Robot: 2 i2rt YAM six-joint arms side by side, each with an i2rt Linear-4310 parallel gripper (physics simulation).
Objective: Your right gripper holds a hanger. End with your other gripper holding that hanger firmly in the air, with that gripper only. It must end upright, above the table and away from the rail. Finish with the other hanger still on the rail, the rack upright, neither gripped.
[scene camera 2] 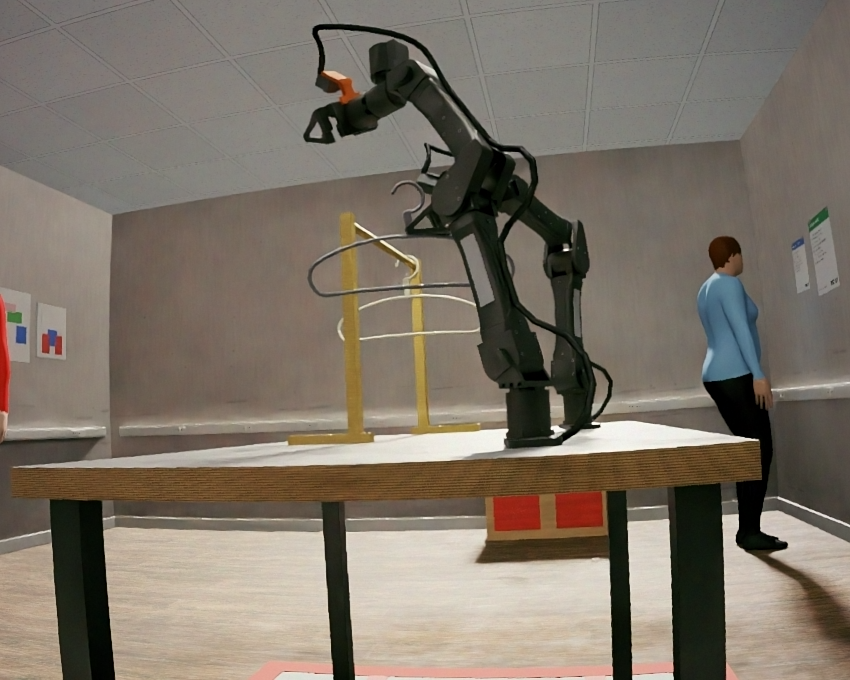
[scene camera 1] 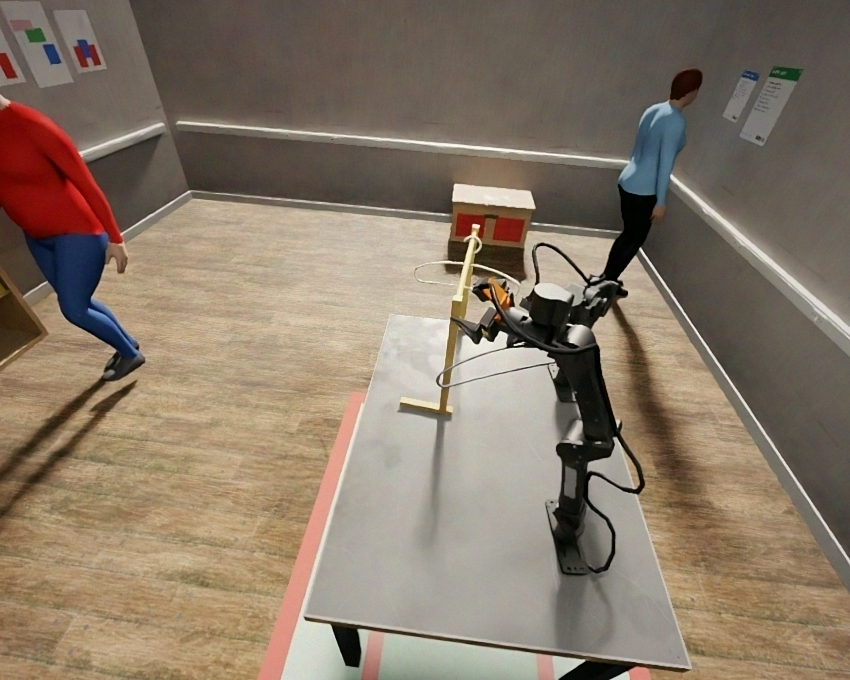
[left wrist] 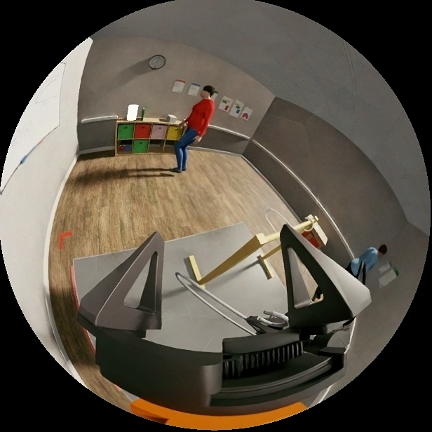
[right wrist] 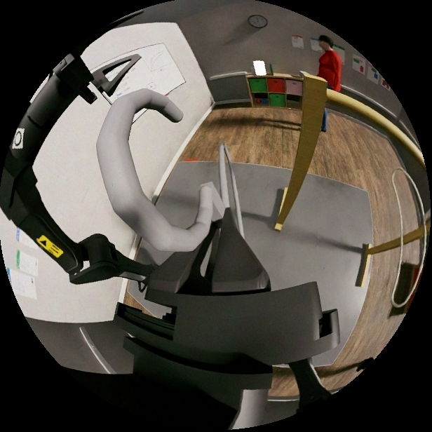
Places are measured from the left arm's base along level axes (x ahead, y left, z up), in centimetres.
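Pixels of known places: left gripper, fingertip midpoint: (scene camera 2: 321,133) (scene camera 1: 462,301); right gripper, fingertip midpoint: (scene camera 2: 406,231) (scene camera 1: 506,345); left arm's base, link origin: (scene camera 2: 530,443) (scene camera 1: 564,535); right arm's base, link origin: (scene camera 2: 578,428) (scene camera 1: 561,382).
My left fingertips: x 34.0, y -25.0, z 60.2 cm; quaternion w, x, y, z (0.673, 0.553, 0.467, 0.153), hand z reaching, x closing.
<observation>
Ahead of a thing's pixels: the offset from my left fingertips to its top centre. "pt": to the spot under its first point.
The grey hanger @[pt dx +2.8, dy -2.1, dz -25.9 cm] (scene camera 1: 440,375) (scene camera 2: 310,275) (left wrist: 210,300) (right wrist: 116,165) is upright above the table, hook up, beside the rack's near post. My right gripper (scene camera 2: 411,228) (right wrist: 223,213) is shut on it just below the hook. My left gripper (scene camera 1: 464,306) (scene camera 2: 309,134) (left wrist: 220,233) is open and empty; in scene camera 2 it is higher than the hook and left of it. The white hanger @[dx -9.8, dy -58.1, dz -11.6 cm] (scene camera 1: 416,271) (scene camera 2: 418,295) (right wrist: 398,304) hangs on the rail @[pt dx -5.6, dy -35.9, dz -12.5 cm] (scene camera 1: 466,269) (scene camera 2: 382,243) (right wrist: 370,106). The yellow rack @[dx -6.5, dy -42.0, dz -11.3 cm] (scene camera 1: 448,354) (scene camera 2: 350,340) (left wrist: 230,262) (right wrist: 305,145) stands upright. The left arm partly hides the grey hanger.
The grey table (scene camera 1: 496,567) (scene camera 2: 396,478) bears the rack and both arm bases. In scene camera 1 the left gripper overlaps the rack's near post top. A person in red (scene camera 1: 49,170) and one in blue (scene camera 1: 655,148) stand beyond the table. A chest (scene camera 1: 492,194) is on the floor.
</observation>
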